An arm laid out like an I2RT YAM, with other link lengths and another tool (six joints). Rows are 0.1 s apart.
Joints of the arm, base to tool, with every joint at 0 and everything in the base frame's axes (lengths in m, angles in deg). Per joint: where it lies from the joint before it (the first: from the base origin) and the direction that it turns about. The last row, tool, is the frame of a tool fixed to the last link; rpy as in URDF.
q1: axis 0 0 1 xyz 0.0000 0.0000 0.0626
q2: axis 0 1 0 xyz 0.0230 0.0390 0.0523
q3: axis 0 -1 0 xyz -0.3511 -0.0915 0.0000
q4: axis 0 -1 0 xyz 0.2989 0.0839 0.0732
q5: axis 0 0 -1 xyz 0.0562 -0.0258 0.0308
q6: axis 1 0 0 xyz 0.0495 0.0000 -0.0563
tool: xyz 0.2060 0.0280 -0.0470 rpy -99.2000 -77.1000 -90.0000
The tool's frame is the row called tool.
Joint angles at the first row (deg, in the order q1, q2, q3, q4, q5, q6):
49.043, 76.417, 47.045, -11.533, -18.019, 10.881
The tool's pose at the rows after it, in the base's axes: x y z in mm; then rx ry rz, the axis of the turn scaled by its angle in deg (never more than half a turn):
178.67, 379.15, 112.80, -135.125, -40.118, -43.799
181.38, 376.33, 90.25, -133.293, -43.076, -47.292
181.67, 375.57, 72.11, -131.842, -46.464, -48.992
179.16, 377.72, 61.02, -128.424, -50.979, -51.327
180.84, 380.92, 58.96, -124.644, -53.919, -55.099
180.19, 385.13, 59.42, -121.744, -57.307, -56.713
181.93, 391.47, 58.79, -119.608, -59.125, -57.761
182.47, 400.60, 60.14, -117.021, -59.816, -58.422
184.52, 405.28, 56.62, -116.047, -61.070, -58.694
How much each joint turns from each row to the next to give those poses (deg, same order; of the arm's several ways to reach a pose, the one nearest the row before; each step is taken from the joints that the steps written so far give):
-0.088, -0.654, -4.473, 4.324, 0.645, -3.423
-0.088, 0.670, -4.598, 6.778, 0.271, -2.965
-0.087, 1.593, -2.638, 4.558, -0.516, -2.930
0.000, 1.141, -2.436, 4.917, -1.522, -3.717
0.000, 0.187, -2.157, 5.003, -0.774, -2.879
0.000, 0.617, -0.163, 1.694, -1.387, -2.859
-0.002, 1.339, 0.105, 2.103, -1.037, -1.552
0.001, 1.522, -0.055, 3.109, -1.508, -0.462
0.001, 1.584, 0.389, 1.254, -0.607, -1.037

